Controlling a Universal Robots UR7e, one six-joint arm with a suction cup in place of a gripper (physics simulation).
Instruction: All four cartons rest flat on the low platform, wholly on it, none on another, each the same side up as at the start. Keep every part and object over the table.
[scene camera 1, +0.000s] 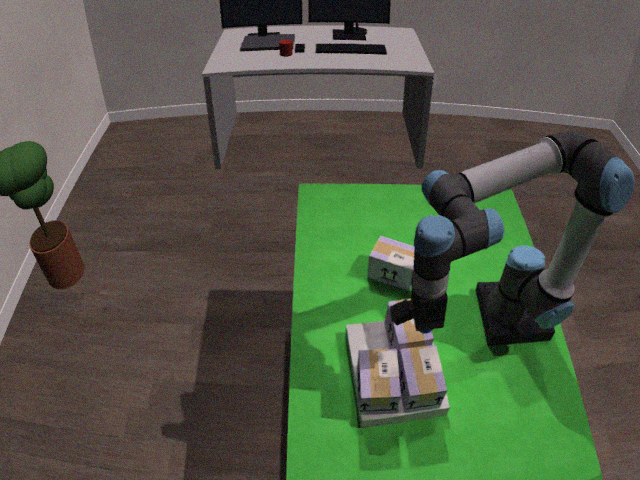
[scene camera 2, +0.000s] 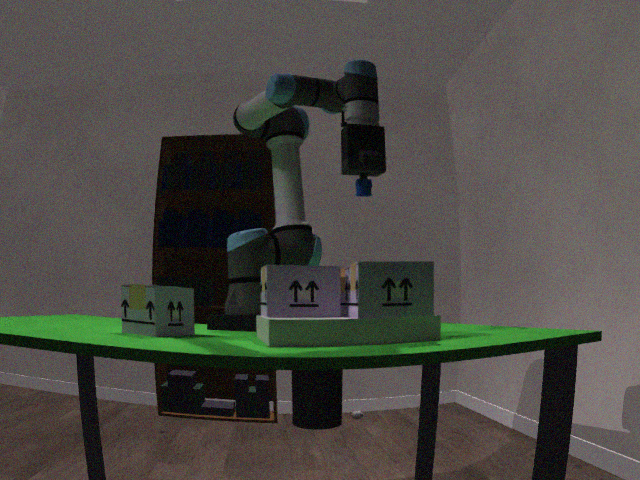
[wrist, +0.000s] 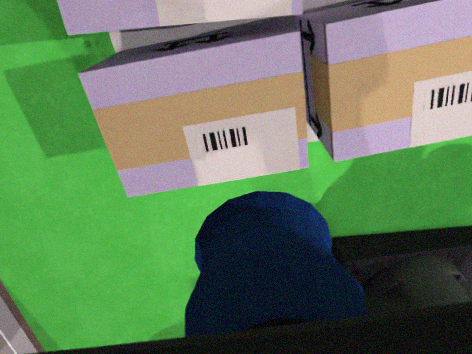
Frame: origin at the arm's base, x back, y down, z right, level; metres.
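Seen in the pictures: end effector, tool point: (scene camera 2: 363, 195) (wrist: 263, 253); arm's base, origin of the base link: (scene camera 1: 508, 307) (scene camera 2: 251, 314) (wrist: 408, 292).
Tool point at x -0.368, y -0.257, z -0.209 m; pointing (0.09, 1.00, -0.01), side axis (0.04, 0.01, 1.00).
Pixels of each thing's top centre, then the offset from my tool point to it. "spot": a spot on its surface instead. Level surfaces: height alone.
- low platform, middle of its top: (scene camera 2: 342, 317) (scene camera 1: 396, 365) dz +0.054, dx -0.028, dy +0.253 m
- front-left carton, middle of its top: (scene camera 2: 390, 263) (scene camera 1: 379, 372) dz -0.022, dx -0.097, dy +0.152 m
- front-right carton, middle of its top: (wrist: 203, 124) (scene camera 1: 423, 369) dz -0.028, dx +0.016, dy +0.152 m
- back-right carton, middle of its top: (wrist: 435, 79) (scene camera 2: 298, 267) (scene camera 1: 410, 319) dz +0.134, dx +0.011, dy +0.152 m
- fourth carton, middle of its top: (scene camera 2: 157, 286) (scene camera 1: 396, 252) dz +0.433, dx +0.031, dy +0.200 m
- platform's back-left quarter, surface spot: (scene camera 1: 376, 334) spot: dz +0.168, dx -0.069, dy +0.253 m
- green table, its level: dy +0.301 m
Three cartons stand arrows up on the low platform (scene camera 1: 402, 416) (scene camera 2: 310, 332): a front-left carton (scene camera 1: 379, 379) (scene camera 2: 395, 289) (wrist: 225, 12), a front-right carton (scene camera 1: 422, 374) (wrist: 150, 130) and a back-right carton (scene camera 1: 412, 335) (scene camera 2: 302, 291) (wrist: 370, 95), as scene camera 1 shows them. The fourth carton (scene camera 1: 391, 266) (scene camera 2: 157, 310) stands upright on the green table behind the platform, turned at an angle. My suction cup (scene camera 1: 424, 329) (scene camera 2: 363, 188) (wrist: 262, 240) is off, bears no carton and hangs well above the cartons' tops. The arm partly hides the back-right and fourth cartons in scene camera 1.
The platform's back-left quarter (scene camera 1: 376, 334) is bare. The arm's dark base (scene camera 1: 516, 338) stands on the green table (scene camera 1: 330, 222) (scene camera 2: 491, 335), right of the platform. A desk (scene camera 1: 317, 64) with monitors and a potted plant (scene camera 1: 57, 258) stand away from the table.
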